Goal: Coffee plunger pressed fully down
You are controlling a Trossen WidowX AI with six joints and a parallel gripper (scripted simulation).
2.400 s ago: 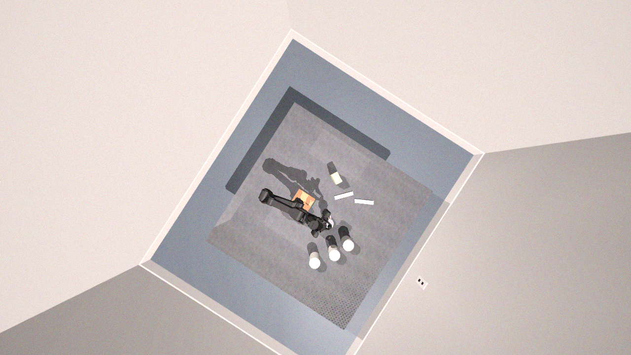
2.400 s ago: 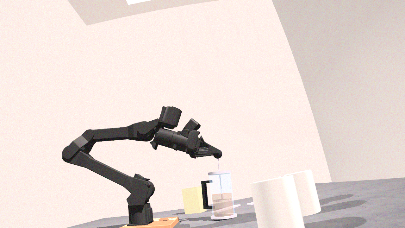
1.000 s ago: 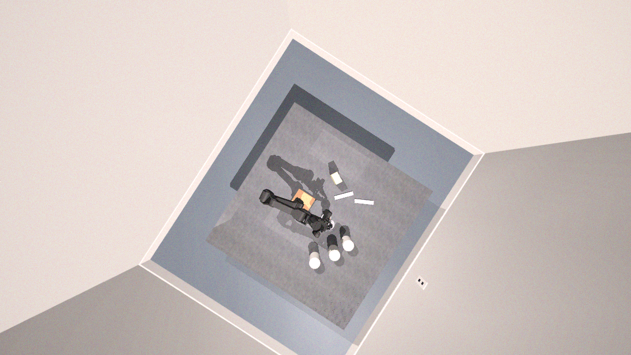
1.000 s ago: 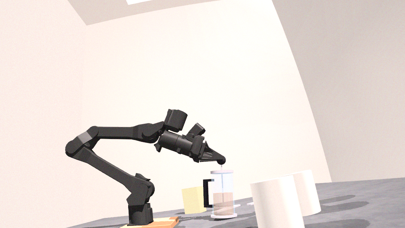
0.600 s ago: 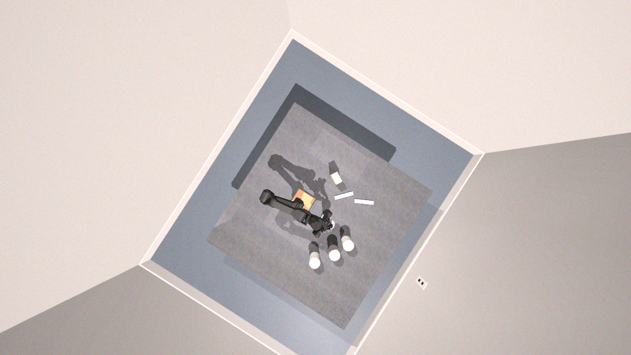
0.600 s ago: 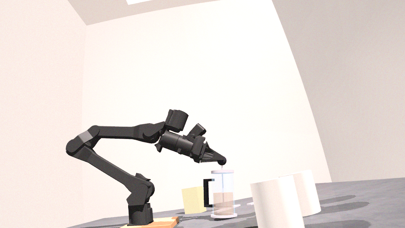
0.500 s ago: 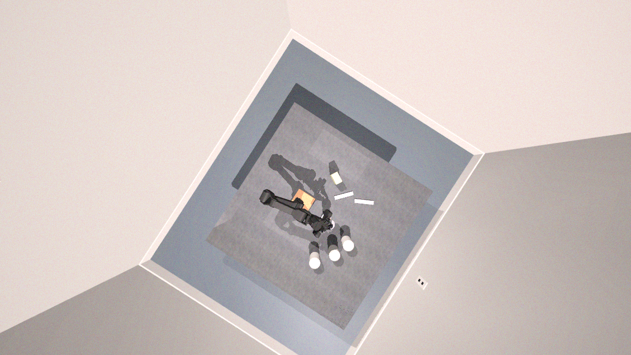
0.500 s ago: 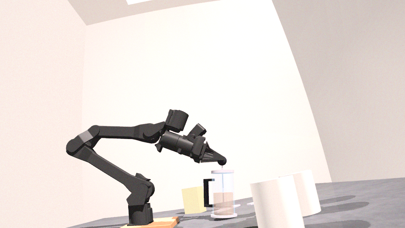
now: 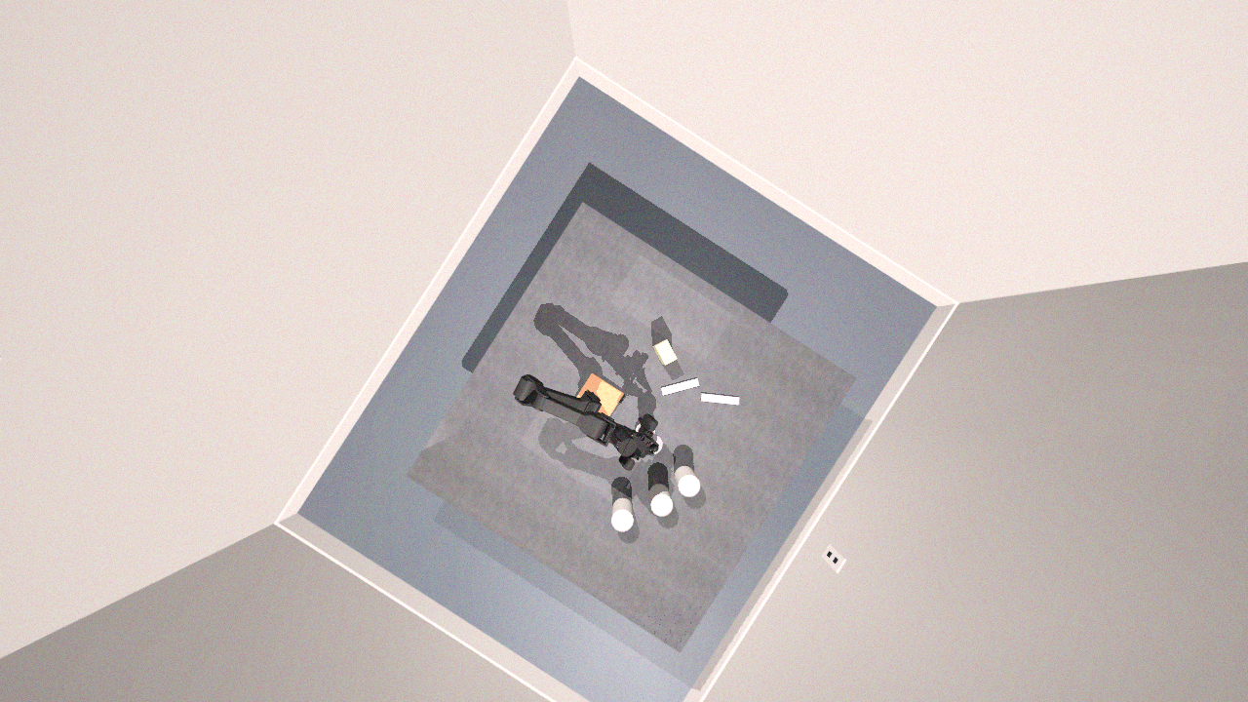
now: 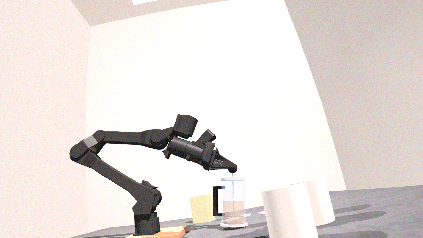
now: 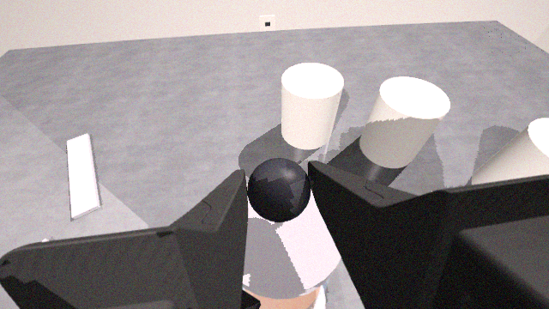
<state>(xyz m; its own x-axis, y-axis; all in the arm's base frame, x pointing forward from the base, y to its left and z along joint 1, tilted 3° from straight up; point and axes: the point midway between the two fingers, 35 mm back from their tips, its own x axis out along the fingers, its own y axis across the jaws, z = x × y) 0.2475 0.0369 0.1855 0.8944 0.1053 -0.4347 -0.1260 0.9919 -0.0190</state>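
Now: the glass coffee press 9 cm below my gripper tip, 3 cm behind it and 1 cm to the left of it.
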